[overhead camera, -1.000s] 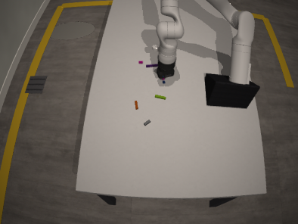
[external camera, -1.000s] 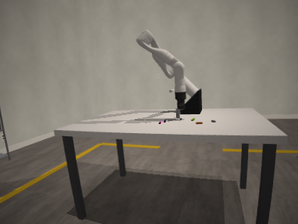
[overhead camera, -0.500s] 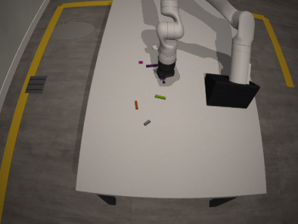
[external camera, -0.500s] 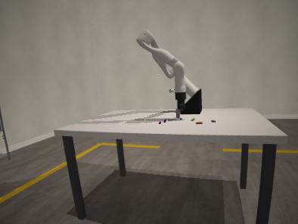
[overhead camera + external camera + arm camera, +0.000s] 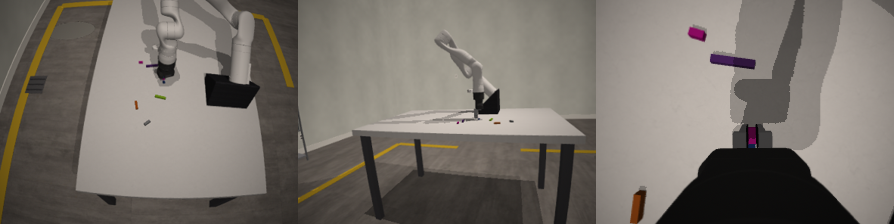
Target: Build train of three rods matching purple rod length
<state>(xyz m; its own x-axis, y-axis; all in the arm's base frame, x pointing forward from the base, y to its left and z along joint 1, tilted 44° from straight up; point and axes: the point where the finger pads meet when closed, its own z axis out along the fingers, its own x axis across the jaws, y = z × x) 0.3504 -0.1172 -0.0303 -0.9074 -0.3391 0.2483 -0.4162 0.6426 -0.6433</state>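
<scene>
The small blue rod lies 3 cm below my hand, 2 cm to the left of it and 1 cm behind it. The rest, counted from my hand: purple rod: 8 cm to the right, 6 cm ahead, 3 cm below; lime rod: 11 cm to the left, 3 cm below; orange rod: 16 cm to the left, 10 cm ahead, 3 cm below.
</scene>
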